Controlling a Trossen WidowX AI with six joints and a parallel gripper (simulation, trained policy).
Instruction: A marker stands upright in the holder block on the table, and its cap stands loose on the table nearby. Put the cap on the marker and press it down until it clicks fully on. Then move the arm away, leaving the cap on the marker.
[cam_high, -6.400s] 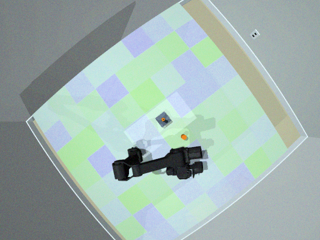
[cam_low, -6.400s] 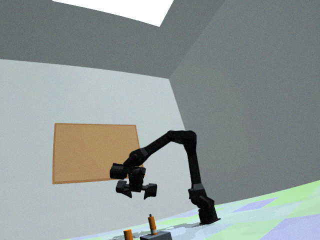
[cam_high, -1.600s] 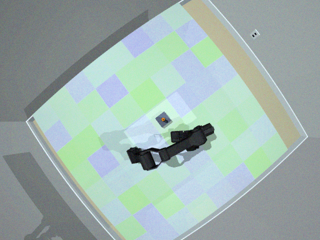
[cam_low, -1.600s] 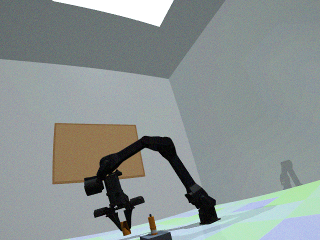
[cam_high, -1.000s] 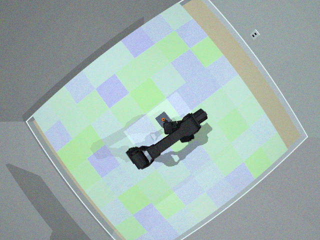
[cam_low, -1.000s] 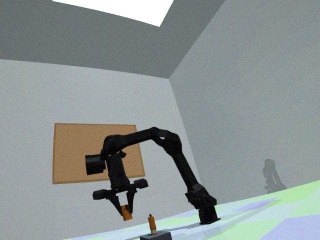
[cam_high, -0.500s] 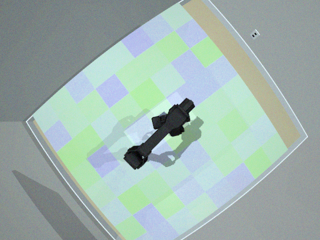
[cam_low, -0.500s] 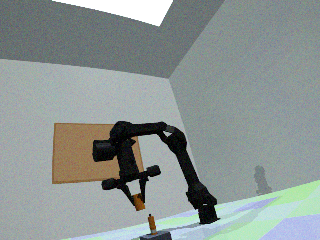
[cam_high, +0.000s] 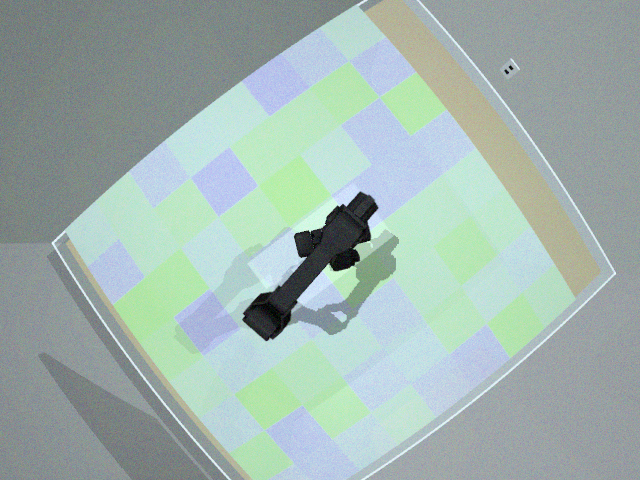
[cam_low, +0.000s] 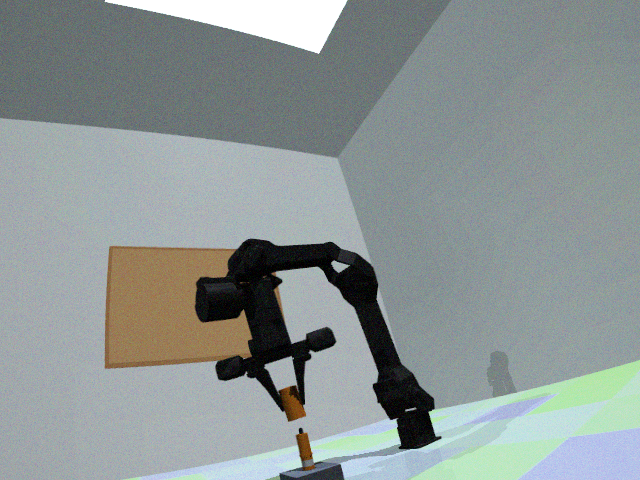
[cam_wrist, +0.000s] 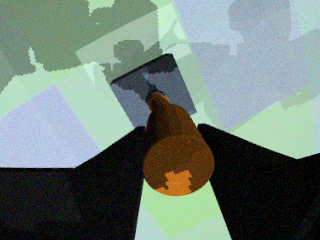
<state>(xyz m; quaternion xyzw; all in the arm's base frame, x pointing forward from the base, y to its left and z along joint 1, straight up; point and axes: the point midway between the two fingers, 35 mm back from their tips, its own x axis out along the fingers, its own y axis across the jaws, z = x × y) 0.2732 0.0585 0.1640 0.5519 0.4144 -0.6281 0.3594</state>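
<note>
Right now my gripper tip is 11 cm above the grey holder block. The rest, counted from my gripper tip: orange cap 1 cm above.
</note>
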